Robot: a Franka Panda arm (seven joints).
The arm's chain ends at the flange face. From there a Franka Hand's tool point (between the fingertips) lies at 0.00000 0.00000 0.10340 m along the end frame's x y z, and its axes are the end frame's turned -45 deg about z.
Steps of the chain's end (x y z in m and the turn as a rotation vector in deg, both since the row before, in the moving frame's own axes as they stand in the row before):
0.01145, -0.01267, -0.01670, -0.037, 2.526, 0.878
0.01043, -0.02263, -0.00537, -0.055, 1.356, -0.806
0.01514, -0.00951, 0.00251, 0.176, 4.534, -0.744
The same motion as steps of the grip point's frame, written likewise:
0.02021, 0.00243, -0.01680, -1.812, 1.760, 0.878
0.02505, -0.00684, -0.00540, -0.998, 0.920, -0.806
0.02347, 0.00950, 0.00219, -3.082, 3.330, -0.744

